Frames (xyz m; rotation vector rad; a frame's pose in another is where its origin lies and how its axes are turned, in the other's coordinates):
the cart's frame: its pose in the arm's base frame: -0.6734 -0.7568 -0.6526 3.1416 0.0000 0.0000
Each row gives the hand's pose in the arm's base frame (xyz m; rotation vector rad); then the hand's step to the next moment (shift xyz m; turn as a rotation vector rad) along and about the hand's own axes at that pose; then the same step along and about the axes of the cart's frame.
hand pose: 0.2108 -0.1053 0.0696 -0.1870 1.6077 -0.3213
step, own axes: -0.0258 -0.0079 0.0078 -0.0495 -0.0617 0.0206
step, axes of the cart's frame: 0.0089 0.0001 -0.0267 0.0191 0.0447 -0.0657
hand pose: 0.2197 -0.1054 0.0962 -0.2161 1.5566 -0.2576
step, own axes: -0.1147 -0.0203 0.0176 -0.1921 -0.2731 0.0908
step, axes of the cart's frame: 0.0174 -0.0143 -0.1156 0.0842 0.2059 -0.2650
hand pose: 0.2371 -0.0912 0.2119 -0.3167 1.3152 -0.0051
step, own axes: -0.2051 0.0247 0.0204 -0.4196 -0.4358 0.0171
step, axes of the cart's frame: -0.0381 -0.0656 -0.1932 -0.0164 0.3368 -0.5026
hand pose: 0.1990 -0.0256 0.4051 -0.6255 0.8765 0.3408
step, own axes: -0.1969 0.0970 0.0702 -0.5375 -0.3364 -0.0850
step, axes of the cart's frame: -0.1265 -0.1142 -0.1551 -0.2009 0.3280 -0.5112
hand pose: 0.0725 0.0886 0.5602 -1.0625 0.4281 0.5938
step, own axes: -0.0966 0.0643 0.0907 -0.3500 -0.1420 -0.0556
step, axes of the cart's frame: -0.1112 -0.0811 -0.0525 -0.1802 0.1864 -0.2803
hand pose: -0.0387 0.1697 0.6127 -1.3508 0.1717 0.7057
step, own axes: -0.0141 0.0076 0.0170 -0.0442 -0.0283 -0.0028
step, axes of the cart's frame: -0.0200 -0.0110 -0.0049 -0.0182 0.0201 -0.0450
